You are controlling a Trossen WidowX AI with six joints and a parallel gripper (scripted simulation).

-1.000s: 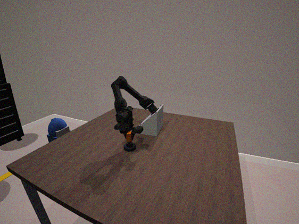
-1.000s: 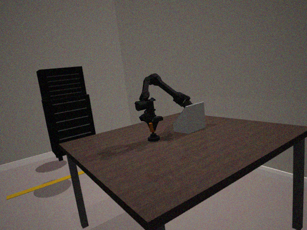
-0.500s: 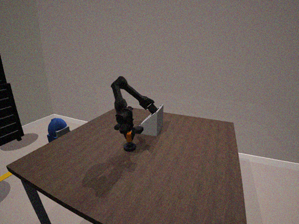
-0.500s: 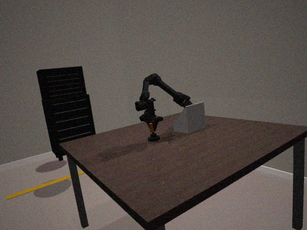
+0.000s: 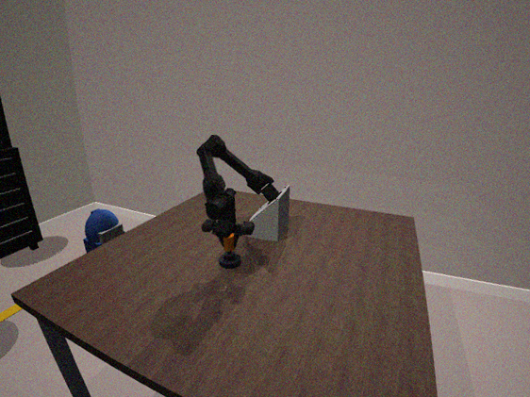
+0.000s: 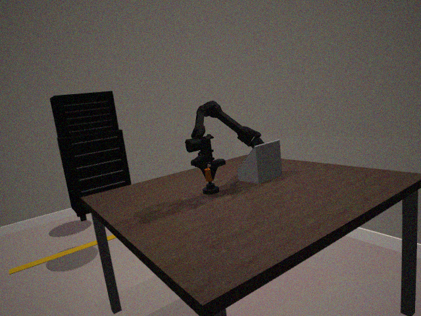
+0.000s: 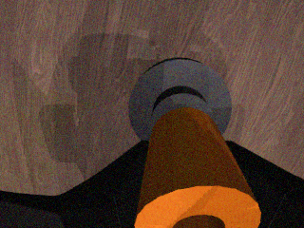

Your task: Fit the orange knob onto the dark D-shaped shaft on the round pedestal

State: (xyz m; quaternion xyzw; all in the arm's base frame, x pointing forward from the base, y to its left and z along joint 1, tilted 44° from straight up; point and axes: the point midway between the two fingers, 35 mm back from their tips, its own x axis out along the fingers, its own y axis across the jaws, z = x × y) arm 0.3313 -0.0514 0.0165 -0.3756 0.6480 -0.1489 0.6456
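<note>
My gripper tip is now 2 cm below the orange knob. The rest, counted from my gripper tip: round dark pedestal: 4 cm below.
</note>
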